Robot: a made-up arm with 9 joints. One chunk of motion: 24 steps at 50 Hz.
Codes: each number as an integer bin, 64 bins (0 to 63) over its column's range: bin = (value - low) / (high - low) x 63, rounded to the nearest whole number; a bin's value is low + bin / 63 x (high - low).
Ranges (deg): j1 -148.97..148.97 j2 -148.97..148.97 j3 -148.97..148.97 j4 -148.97..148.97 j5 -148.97..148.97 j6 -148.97..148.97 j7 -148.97..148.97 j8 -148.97..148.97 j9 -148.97..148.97
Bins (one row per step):
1: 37 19 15 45 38 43 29 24 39
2: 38 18 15 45 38 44 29 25 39
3: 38 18 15 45 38 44 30 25 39
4: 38 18 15 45 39 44 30 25 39
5: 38 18 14 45 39 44 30 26 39
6: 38 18 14 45 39 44 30 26 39
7: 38 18 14 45 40 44 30 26 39
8: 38 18 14 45 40 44 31 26 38
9: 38 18 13 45 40 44 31 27 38
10: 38 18 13 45 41 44 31 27 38
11: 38 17 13 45 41 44 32 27 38
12: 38 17 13 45 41 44 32 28 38
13: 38 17 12 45 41 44 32 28 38
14: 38 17 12 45 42 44 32 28 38
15: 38 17 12 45 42 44 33 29 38
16: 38 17 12 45 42 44 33 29 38
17: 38 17 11 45 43 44 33 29 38
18: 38 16 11 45 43 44 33 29 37
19: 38 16 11 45 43 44 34 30 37
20: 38 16 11 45 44 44 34 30 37
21: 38 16 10 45 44 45 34 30 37
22: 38 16 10 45 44 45 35 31 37
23: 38 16 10 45 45 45 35 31 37
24: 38 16 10 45 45 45 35 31 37
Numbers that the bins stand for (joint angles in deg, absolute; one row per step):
1: 26.01 -59.12 -78.03 63.84 30.74 54.39 -11.82 -35.47 35.47
2: 30.74 -63.84 -78.03 63.84 30.74 59.12 -11.82 -30.74 35.47
3: 30.74 -63.84 -78.03 63.84 30.74 59.12 -7.09 -30.74 35.47
4: 30.74 -63.84 -78.03 63.84 35.47 59.12 -7.09 -30.74 35.47
5: 30.74 -63.84 -82.76 63.84 35.47 59.12 -7.09 -26.01 35.47
6: 30.74 -63.84 -82.76 63.84 35.47 59.12 -7.09 -26.01 35.47
7: 30.74 -63.84 -82.76 63.84 40.20 59.12 -7.09 -26.01 35.47
8: 30.74 -63.84 -82.76 63.84 40.20 59.12 -2.36 -26.01 30.74
9: 30.74 -63.84 -87.49 63.84 40.20 59.12 -2.36 -21.28 30.74
10: 30.74 -63.84 -87.49 63.84 44.93 59.12 -2.36 -21.28 30.74
11: 30.74 -68.57 -87.49 63.84 44.93 59.12 2.36 -21.28 30.74
12: 30.74 -68.57 -87.49 63.84 44.93 59.12 2.36 -16.55 30.74
13: 30.74 -68.57 -92.22 63.84 44.93 59.12 2.36 -16.55 30.74
14: 30.74 -68.57 -92.22 63.84 49.66 59.12 2.36 -16.55 30.74
15: 30.74 -68.57 -92.22 63.84 49.66 59.12 7.09 -11.82 30.74
16: 30.74 -68.57 -92.22 63.84 49.66 59.12 7.09 -11.82 30.74
17: 30.74 -68.57 -96.95 63.84 54.39 59.12 7.09 -11.82 30.74
18: 30.74 -73.30 -96.95 63.84 54.39 59.12 7.09 -11.82 26.01
19: 30.74 -73.30 -96.95 63.84 54.39 59.12 11.82 -7.09 26.01
20: 30.74 -73.30 -96.95 63.84 59.12 59.12 11.82 -7.09 26.01
21: 30.74 -73.30 -101.68 63.84 59.12 63.84 11.82 -7.09 26.01
22: 30.74 -73.30 -101.68 63.84 59.12 63.84 16.55 -2.36 26.01
23: 30.74 -73.30 -101.68 63.84 63.84 63.84 16.55 -2.36 26.01
24: 30.74 -73.30 -101.68 63.84 63.84 63.84 16.55 -2.36 26.01

